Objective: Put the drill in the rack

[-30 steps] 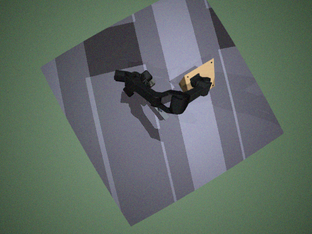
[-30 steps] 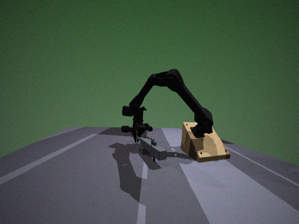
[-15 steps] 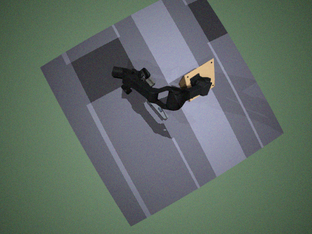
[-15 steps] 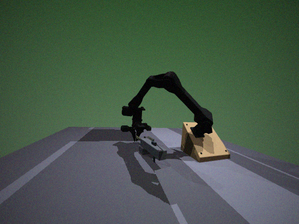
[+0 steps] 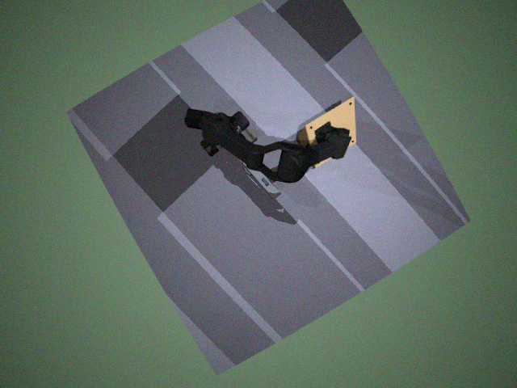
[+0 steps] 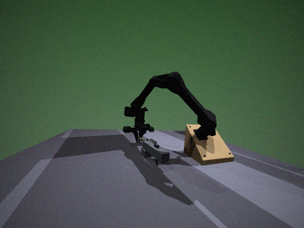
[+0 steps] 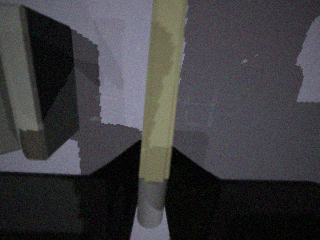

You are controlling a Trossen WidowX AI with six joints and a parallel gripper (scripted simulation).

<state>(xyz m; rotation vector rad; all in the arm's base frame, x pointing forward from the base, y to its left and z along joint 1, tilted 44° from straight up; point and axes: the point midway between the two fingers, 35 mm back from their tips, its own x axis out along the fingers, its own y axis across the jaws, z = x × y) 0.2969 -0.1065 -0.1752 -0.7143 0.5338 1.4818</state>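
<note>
Right now my gripper tip is 40 mm to the right of the drill and 40 mm below it. Also, from my gripper tip: dark key 230 mm to the left, 30 mm above, 20 mm behind; grey-olive block 80 mm behind, 30 mm to the left; dark block 200 mm to the left, 30 mm above, 20 mm behind.
</note>
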